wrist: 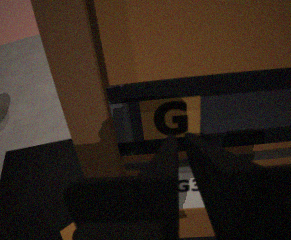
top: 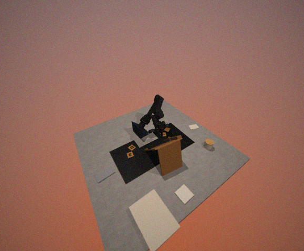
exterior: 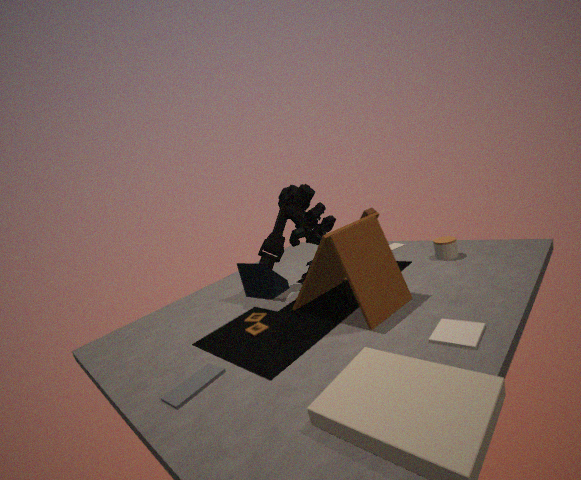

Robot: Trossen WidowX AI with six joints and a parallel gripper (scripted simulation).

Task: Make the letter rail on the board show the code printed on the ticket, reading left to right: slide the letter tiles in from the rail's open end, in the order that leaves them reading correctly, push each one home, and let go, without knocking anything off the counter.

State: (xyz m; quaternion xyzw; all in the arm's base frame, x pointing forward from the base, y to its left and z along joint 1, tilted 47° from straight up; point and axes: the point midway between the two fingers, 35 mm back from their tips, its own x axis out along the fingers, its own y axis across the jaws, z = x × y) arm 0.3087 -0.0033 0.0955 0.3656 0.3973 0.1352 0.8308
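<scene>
Now: the white ticket 30 mm behind my gripper tip, 20 mm to the right of it and 100 mm below it. Round my gripper tip: lidded cream jar (190 mm ahead, 420 mm to the left, 150 mm below); then white pad (420 mm ahead, 80 mm to the right, 180 mm below); then black mat (120 mm behind, 50 mm to the right, 180 mm below).
</scene>
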